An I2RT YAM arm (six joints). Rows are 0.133 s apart.
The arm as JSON. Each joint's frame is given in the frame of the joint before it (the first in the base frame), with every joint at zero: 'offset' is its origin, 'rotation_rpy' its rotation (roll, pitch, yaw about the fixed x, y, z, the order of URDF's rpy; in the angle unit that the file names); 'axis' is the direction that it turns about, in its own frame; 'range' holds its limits. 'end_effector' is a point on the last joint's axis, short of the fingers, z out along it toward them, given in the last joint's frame.
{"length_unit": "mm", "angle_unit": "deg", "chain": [
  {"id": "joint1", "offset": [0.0, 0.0, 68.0], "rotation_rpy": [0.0, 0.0, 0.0], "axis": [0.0, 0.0, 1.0], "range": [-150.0, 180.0]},
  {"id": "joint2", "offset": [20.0, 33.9, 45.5], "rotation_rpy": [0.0, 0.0, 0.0], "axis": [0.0, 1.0, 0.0], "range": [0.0, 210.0]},
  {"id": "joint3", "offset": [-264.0, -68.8, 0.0], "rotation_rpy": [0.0, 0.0, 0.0], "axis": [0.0, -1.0, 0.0], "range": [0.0, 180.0]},
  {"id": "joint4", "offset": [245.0, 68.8, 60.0], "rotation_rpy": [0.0, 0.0, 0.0], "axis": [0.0, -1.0, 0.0], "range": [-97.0, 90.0]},
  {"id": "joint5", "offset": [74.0, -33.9, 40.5], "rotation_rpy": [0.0, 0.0, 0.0], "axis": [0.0, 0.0, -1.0], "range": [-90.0, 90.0]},
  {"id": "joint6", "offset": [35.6, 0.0, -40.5], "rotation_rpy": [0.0, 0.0, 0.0], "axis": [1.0, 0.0, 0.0], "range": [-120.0, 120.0]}
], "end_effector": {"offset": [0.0, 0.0, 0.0], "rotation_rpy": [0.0, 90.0, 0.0]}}
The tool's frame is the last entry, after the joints.
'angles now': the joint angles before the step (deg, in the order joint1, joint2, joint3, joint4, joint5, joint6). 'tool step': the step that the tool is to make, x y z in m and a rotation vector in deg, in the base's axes. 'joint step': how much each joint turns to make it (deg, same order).
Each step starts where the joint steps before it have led.
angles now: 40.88, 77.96, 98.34, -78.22, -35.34, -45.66
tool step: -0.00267, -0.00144, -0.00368, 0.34, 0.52, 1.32
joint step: 0.01, -0.74, -1.45, -0.03, -1.20, -0.98
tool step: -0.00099, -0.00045, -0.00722, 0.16, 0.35, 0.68
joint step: 0.00, -0.91, -2.54, 1.17, -0.65, -0.51
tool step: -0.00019, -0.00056, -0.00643, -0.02, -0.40, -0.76
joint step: 0.00, -1.12, -2.60, 2.15, 0.63, 0.64
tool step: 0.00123, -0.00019, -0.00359, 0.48, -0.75, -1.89
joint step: -0.10, -1.03, -2.04, 2.94, 1.07, 1.77
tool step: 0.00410, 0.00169, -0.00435, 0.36, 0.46, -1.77
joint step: -0.31, -0.05, -1.39, 2.31, 0.34, 1.88
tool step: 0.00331, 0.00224, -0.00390, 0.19, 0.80, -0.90
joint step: -0.12, 0.28, -0.87, 1.39, -0.10, 1.24
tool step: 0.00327, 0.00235, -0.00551, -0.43, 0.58, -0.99
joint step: -0.02, 0.31, -1.11, 1.27, 0.52, 1.01
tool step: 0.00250, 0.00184, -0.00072, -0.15, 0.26, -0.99
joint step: 0.01, 0.43, 0.08, 0.64, 0.53, 1.04
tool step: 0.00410, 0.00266, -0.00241, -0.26, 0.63, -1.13
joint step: -0.10, 0.74, -0.05, 0.79, 0.42, 1.17
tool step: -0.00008, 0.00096, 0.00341, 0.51, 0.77, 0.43
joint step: 0.07, 0.49, 1.17, -0.79, -0.93, 0.26
